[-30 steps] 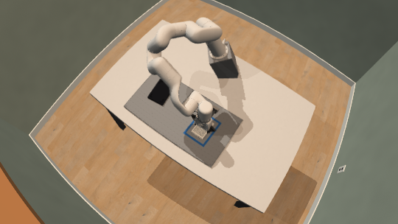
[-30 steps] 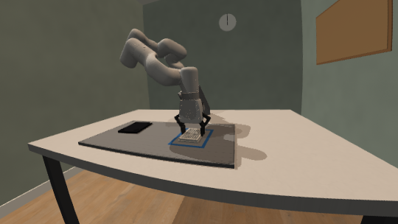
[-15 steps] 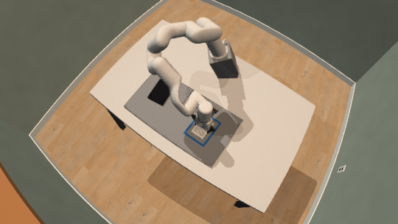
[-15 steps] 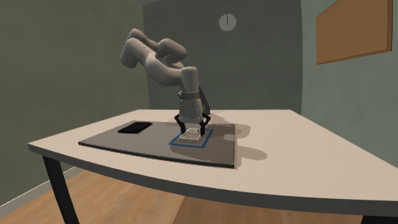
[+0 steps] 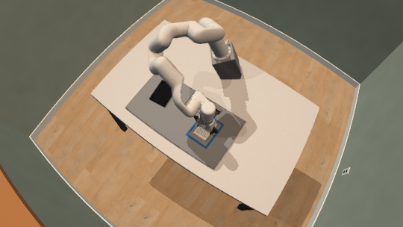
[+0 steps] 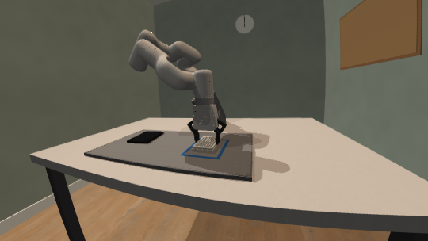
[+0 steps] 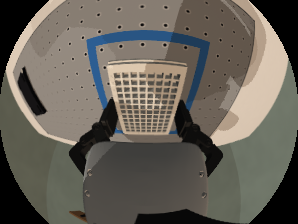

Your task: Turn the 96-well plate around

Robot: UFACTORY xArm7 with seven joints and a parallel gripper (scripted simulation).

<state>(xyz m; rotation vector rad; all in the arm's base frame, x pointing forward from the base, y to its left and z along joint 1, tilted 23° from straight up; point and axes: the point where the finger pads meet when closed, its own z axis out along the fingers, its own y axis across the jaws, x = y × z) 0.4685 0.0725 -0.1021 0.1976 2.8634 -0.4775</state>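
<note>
The black plate nest N1 is 10 cm behind my hand, 35 cm to the right of it and 2 cm below it. From my hand the other things lie so: white 96-well plate: 1 cm below.
</note>
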